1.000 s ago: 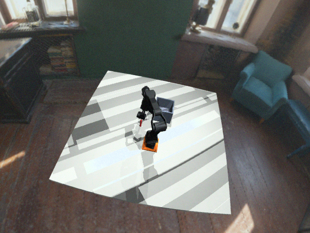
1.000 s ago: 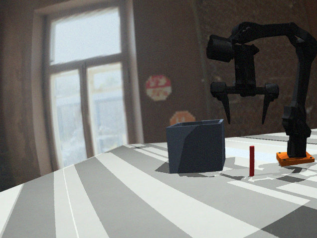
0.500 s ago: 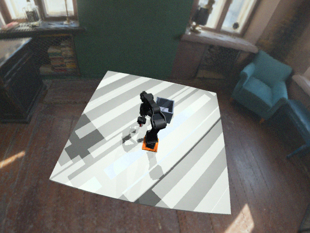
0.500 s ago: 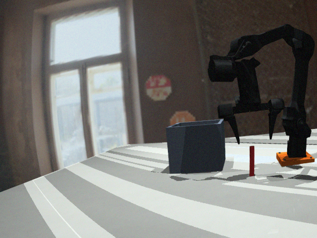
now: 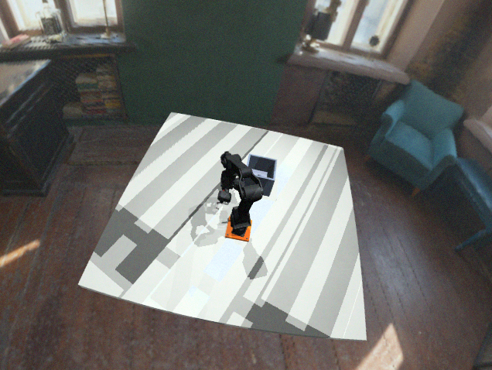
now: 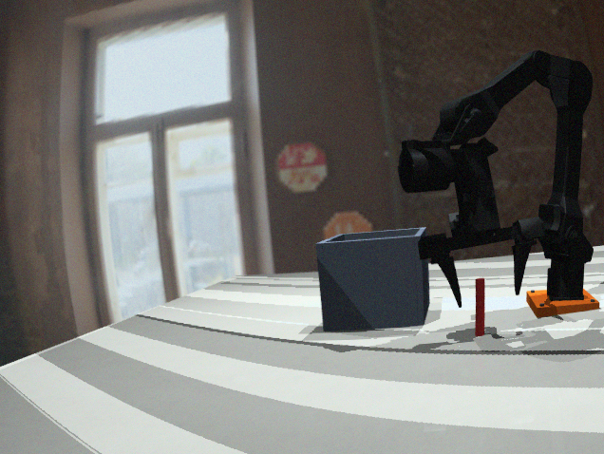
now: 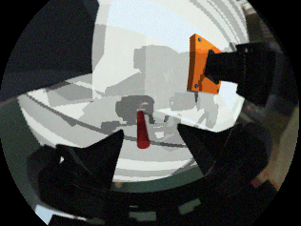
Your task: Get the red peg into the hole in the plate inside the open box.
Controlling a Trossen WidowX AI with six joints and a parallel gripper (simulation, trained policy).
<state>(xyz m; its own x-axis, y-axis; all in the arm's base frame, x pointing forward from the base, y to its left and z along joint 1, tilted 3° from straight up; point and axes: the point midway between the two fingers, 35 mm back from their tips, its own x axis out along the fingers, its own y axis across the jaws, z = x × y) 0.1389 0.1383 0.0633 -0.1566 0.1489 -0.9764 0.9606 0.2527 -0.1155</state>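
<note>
Right now my gripper tip is 10 mm short of the red peg and 10 mm above it. The rest, counted from my gripper tip: plate 210 mm ahead, 140 mm to the right.
</note>
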